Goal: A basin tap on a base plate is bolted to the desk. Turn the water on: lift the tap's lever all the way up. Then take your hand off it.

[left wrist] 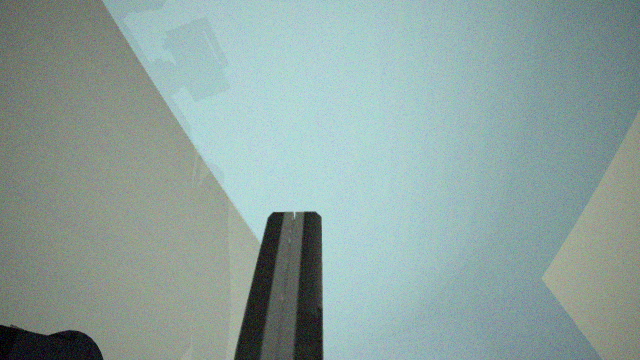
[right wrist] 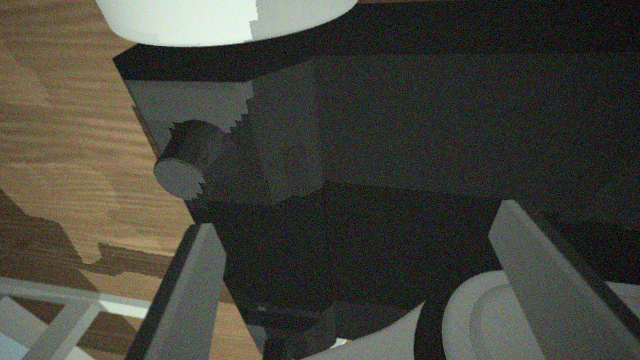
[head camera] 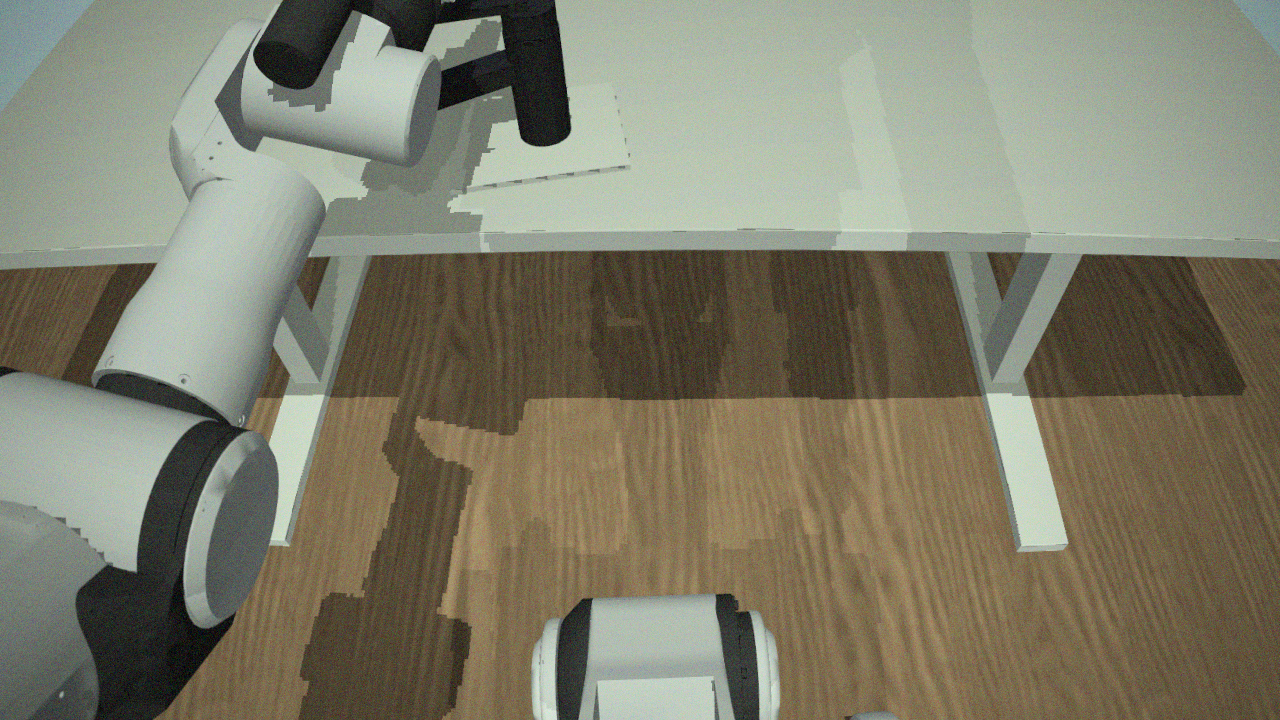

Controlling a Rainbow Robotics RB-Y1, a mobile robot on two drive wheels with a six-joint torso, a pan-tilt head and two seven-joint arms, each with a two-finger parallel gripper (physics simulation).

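Frame: origin at the robot's base, x right, y up, z back, level; metres.
Where they show: left gripper, fingertip midpoint: (left wrist: 296, 230); right gripper, fingertip midpoint: (right wrist: 355, 228).
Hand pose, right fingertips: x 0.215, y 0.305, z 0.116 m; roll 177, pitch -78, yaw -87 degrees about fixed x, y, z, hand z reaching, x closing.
Note:
After its pixels a point has its place.
The black tap (head camera: 539, 80) {x -0.078, y 0.798, z -0.460 m} stands on its pale base plate (head camera: 595, 138) {x -0.036, y 0.727, z -0.467 m} at the upper middle-left of the head view. A black arm of the tap (head camera: 474, 80) {x -0.133, y 0.801, z -0.463 m} reaches left from its body. The tap's top is cut off by the frame edge, and I cannot tell the lever's angle. My left gripper (left wrist: 296, 230) {x -0.120, y 0.993, z -0.499 m} is shut and empty in the left wrist view. Its fingertips do not show in the head view, so I cannot tell if they touch the lever. My right gripper (right wrist: 355, 228) {x 0.215, y 0.305, z 0.116 m} is open and empty, away from the tap.
The white desk (head camera: 760, 152) {x 0.112, y 0.721, z -0.445 m} spans the head view, its front edge below the base plate. My left forearm (head camera: 214, 286) {x -0.184, y 0.955, z -0.090 m} reaches over its left part. A dark rounded shape (left wrist: 50, 345) {x -0.105, y 0.869, z -0.491 m} shows in the left wrist view. Black and white robot body parts (right wrist: 400, 115) {x 0.183, y 0.169, z 0.136 m} lie beyond the right fingers.

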